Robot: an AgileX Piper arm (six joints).
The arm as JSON. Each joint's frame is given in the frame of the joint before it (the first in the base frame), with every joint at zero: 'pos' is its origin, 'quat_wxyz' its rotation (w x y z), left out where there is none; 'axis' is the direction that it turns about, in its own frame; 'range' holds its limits. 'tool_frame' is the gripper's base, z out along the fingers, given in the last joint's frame.
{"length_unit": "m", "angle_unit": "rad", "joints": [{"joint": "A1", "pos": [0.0, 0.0, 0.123], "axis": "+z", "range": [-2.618, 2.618]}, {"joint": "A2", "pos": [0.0, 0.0, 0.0], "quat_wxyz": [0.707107, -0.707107, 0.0, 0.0], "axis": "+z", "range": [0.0, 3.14]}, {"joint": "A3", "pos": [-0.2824, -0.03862, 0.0], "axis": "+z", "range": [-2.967, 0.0]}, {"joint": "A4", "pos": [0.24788, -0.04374, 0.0], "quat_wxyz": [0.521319, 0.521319, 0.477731, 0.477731], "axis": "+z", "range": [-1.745, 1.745]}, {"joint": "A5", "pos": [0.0, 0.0, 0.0], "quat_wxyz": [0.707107, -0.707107, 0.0, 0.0], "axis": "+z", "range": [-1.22, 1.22]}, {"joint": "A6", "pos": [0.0, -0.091, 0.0], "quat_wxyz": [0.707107, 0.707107, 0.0, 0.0], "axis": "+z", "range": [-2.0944, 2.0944]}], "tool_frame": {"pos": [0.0, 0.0, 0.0]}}
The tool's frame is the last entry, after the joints.
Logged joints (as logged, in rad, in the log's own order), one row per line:
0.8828 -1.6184 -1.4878 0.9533 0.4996 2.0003
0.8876 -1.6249 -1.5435 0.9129 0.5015 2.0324
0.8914 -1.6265 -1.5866 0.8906 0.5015 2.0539
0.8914 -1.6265 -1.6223 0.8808 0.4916 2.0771
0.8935 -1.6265 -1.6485 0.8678 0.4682 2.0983
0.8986 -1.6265 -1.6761 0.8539 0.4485 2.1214
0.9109 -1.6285 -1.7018 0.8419 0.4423 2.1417
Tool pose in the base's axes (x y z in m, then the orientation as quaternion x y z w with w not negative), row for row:
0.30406 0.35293 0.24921 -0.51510 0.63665 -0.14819 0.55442
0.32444 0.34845 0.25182 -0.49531 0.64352 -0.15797 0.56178
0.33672 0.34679 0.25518 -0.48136 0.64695 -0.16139 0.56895
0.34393 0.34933 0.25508 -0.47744 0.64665 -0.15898 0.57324
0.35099 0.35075 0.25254 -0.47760 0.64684 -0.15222 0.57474
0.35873 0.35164 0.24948 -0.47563 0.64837 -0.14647 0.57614
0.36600 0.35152 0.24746 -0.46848 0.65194 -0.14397 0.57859
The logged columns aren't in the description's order. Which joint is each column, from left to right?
Columns, left to right: A6, A4, A3, A1, A5, A2.
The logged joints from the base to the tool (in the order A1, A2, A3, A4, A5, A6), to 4 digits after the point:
0.9533 2.0003 -1.4878 -1.6184 0.4996 0.8828
0.9129 2.0324 -1.5435 -1.6249 0.5015 0.8876
0.8906 2.0539 -1.5866 -1.6265 0.5015 0.8914
0.8808 2.0771 -1.6223 -1.6265 0.4916 0.8914
0.8678 2.0983 -1.6485 -1.6265 0.4682 0.8935
0.8539 2.1214 -1.6761 -1.6265 0.4485 0.8986
0.8419 2.1417 -1.7018 -1.6285 0.4423 0.9109

